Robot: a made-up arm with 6 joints.
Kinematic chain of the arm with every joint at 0, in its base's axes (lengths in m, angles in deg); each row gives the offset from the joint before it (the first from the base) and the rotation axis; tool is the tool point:
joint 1: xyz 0 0 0.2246 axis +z
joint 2: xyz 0 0 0 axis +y
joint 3: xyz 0 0 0.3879 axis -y
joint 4: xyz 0 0 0 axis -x
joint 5: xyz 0.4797 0 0 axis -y
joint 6: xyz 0 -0.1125 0 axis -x
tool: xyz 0 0 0
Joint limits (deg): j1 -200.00..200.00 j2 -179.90..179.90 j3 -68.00..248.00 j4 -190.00..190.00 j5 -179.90..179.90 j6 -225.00..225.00
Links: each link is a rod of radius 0.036 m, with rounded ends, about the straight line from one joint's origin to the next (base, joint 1, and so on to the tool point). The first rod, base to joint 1, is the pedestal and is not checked.
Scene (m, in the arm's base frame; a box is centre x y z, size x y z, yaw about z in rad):
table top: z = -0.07
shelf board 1: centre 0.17 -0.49 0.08 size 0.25 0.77 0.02 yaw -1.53
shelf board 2: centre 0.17 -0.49 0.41 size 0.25 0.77 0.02 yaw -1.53
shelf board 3: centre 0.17 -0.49 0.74 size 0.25 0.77 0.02 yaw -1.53
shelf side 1: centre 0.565 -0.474 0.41 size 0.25 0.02 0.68 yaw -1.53
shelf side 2: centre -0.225 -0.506 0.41 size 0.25 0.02 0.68 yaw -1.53
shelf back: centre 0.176 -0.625 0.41 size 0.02 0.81 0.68 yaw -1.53
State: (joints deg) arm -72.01 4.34 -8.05 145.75 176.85 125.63
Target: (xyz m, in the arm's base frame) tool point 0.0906 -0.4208 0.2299
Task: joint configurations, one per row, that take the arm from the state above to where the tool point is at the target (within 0.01 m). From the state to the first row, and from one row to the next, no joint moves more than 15 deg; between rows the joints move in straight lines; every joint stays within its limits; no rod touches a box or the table.
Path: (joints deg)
1: -68.27 -6.06 -16.43 147.83 176.85 125.63
2: -64.52 -16.46 -24.81 149.90 176.85 125.63
3: -60.78 -26.86 -33.19 151.98 176.85 125.63
4: -73.07 -23.02 -44.79 157.76 176.85 125.63
5: -85.36 -19.17 -56.40 163.53 176.85 125.63
6: -97.64 -15.33 -68.00 169.31 176.85 125.63
7: -95.36 -4.92 -58.86 162.53 176.85 125.63
8: -93.08 5.48 -49.72 155.75 176.85 125.63
9: -90.79 15.88 -40.58 148.97 176.85 125.63

